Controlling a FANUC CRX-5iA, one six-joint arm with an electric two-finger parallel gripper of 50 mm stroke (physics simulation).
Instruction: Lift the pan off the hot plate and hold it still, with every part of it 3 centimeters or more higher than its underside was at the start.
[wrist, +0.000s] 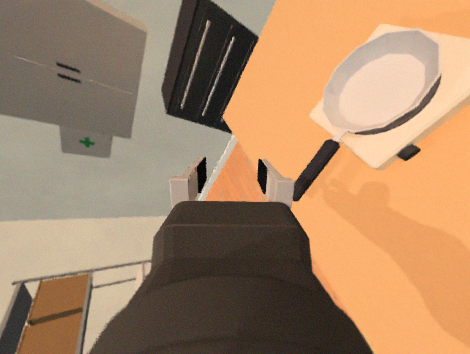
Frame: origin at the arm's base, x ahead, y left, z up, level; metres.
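Where they show: gripper, fingertip midpoint: (232, 169).
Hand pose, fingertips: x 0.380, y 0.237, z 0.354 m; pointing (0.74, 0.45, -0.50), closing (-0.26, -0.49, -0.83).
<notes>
Each offset is from my fingertips to the top centre of the thing. "*": to the spot under its first point. Level surfaces: height alone.
A light grey pan (387, 87) sits on a cream hot plate @(* dx +0.053, dy -0.054, dz -0.361 m) (377, 155) at the upper right of the wrist view. Its black handle @(dx +0.082, dy +0.058, dz -0.269 m) (316, 169) slants down and left from the pan, out over the table. A small dark knob @(dx +0.034, dy -0.093, dz -0.374 m) (409, 152) is on the hot plate's near side. My gripper (232, 169) is open and empty. Its fingers show left of the handle, with the right finger close beside the handle's end in the view; how far apart they are in height I cannot tell.
The orange table top @(dz -0.424 m) (285, 80) fills the right side, with the gripper's shadow on it. A black cabinet (210, 70) stands past the table's edge. A grey cabinet (75, 95) is at the upper left, and a rack with brown boards (62, 300) is at the lower left.
</notes>
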